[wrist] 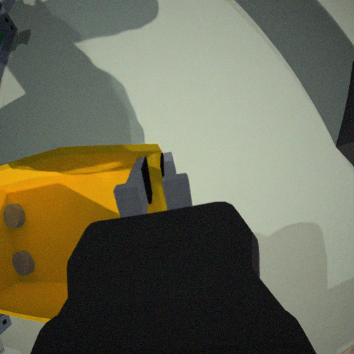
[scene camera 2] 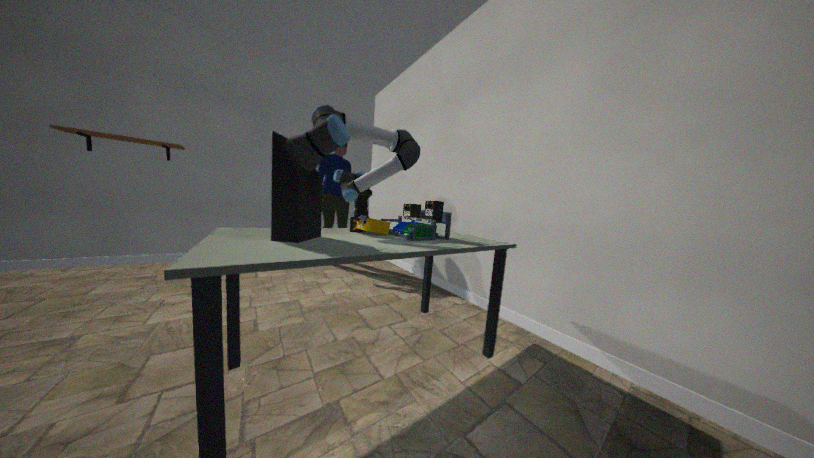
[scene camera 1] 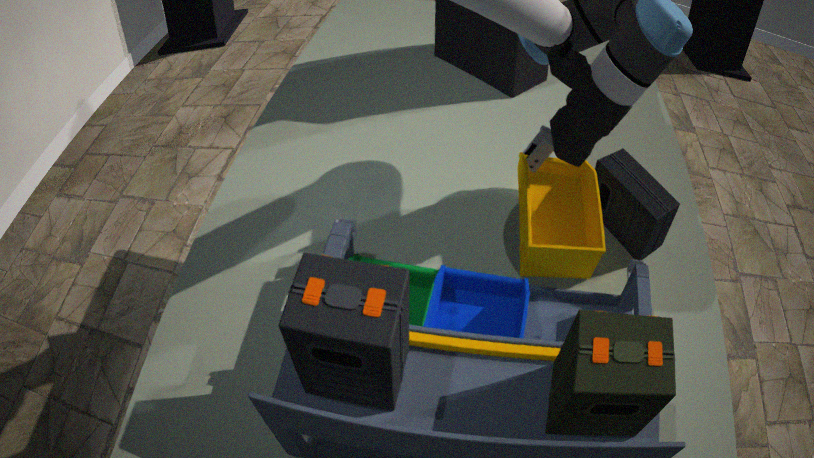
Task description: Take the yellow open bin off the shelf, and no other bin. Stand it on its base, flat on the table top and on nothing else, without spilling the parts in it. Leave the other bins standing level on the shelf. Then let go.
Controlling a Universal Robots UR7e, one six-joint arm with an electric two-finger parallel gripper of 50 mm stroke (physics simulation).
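Frame: origin at the arm's base, x ahead, y left, z up, level; metres.
Where they show: gripper, between the fingertips: [scene camera 2: 363, 226]; arm's base, origin of its link: [scene camera 2: 299, 156].
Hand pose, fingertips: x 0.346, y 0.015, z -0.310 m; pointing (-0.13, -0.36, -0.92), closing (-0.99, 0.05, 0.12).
Note:
Each offset is from my fingertips to the top centre of the thing. Level surfaces: height alone.
My gripper [scene camera 1: 533, 164] [wrist: 156, 169] is shut on the end wall of the yellow bin {dx +0.084, dy +0.033, dz +0.048 m} [scene camera 1: 563, 213] [scene camera 2: 376, 226] [wrist: 45, 200]. The bin is off the shelf [scene camera 1: 642, 287] [scene camera 2: 448, 226], in front of its right bay, and looks a little tilted and raised over the table top {dz -0.048 m} [scene camera 1: 455, 136] [scene camera 2: 239, 250] in scene camera 2's view; the exact gap under it is hard to tell. Two round grey parts [wrist: 14, 216] [wrist: 23, 263] show inside it in the wrist view. The blue bin {dx +0.268, dy -0.086, dz +0.034 m} [scene camera 1: 481, 301] [scene camera 2: 401, 229] and the green bin {dx +0.256, dy -0.185, dz +0.034 m} [scene camera 1: 422, 289] [scene camera 2: 422, 230] stand on the shelf, partly hidden.
A dark case {dx +0.065, dy +0.156, dz +0.043 m} [scene camera 1: 640, 205] stands on the table close beside the yellow bin's right side. A black case {dx +0.351, dy -0.200, dz +0.176 m} [scene camera 1: 347, 296] and an olive case {dx +0.389, dy +0.028, dz +0.150 m} [scene camera 1: 620, 364] stand on the shelf's upper board. A large dark block [scene camera 1: 483, 45] [scene camera 2: 293, 199] stands farther back, by the arm.

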